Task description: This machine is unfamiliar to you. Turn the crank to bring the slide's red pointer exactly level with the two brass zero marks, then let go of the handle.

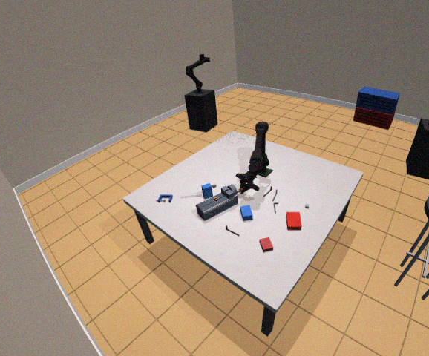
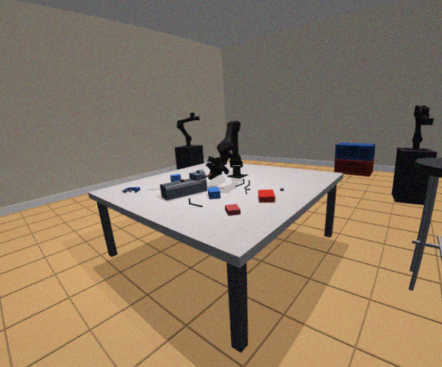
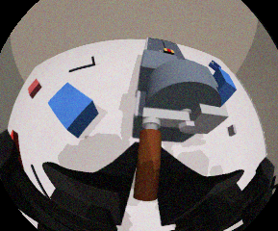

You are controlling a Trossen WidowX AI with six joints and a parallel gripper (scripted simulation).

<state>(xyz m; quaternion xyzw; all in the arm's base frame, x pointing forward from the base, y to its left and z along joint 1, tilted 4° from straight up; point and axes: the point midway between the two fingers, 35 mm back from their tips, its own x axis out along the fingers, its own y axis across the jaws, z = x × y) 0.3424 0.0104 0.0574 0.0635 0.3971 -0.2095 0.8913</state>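
My gripper tip is now 2 cm below the brown crank handle, 2 cm past it and 1 cm to the right of it. The rest, counted from my gripper tip: red pointer: 14 cm ahead, 10 cm to the right, 2 cm above.
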